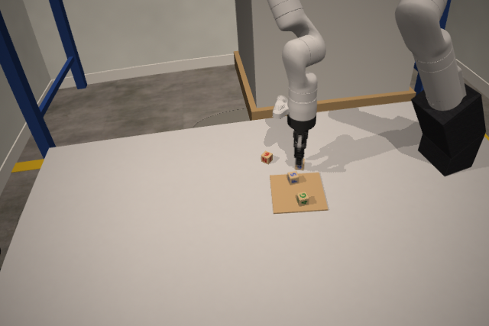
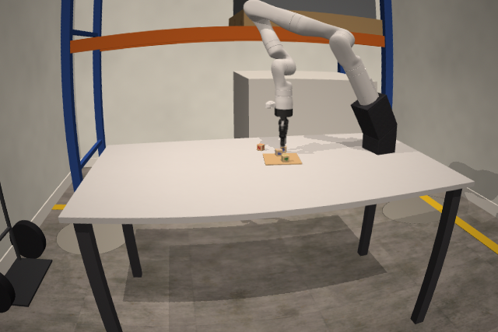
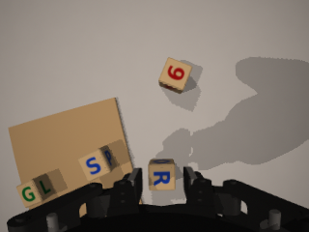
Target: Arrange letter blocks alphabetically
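The tan mat is 3 cm ahead of my hand, 10 cm to the left of it and 4 cm below it. Also, from my hand: block (3 cm ahead, 6 cm to the left, 3 cm below).
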